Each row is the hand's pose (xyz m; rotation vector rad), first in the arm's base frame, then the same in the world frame.
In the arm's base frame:
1: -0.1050 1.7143 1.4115 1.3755 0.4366 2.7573
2: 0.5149 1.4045 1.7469 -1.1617 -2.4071 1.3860
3: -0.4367 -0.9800 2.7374 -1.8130 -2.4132 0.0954
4: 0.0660 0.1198 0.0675 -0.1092 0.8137 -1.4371
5: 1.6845 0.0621 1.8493 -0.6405 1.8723 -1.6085
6: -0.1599 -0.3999 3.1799 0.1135 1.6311 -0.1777
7: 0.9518 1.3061 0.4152 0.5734 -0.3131 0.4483
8: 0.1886 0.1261 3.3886 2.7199 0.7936 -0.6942
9: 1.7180 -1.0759 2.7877 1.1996 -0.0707 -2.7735
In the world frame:
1: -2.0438 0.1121 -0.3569 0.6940 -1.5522 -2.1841
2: -2.2604 0.5213 0.2583 0.3353 1.3169 -0.8162
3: -2.5859 -1.3985 2.2027 0.1494 1.9093 0.0643
4: -0.3076 -0.2655 0.7480 -0.1299 -0.6906 -0.5044
5: -1.9504 1.0307 1.9390 -0.5343 0.0308 -1.3038
6: -3.1618 -0.9488 1.9289 -0.9594 0.2396 0.1362
7: -0.9396 0.9927 0.1733 -0.3403 -0.9476 1.8191
8: -3.4959 -0.4358 1.6701 1.3268 1.0818 0.7025
9: -2.5372 0.5181 3.1919 1.7282 -0.3351 -0.8363

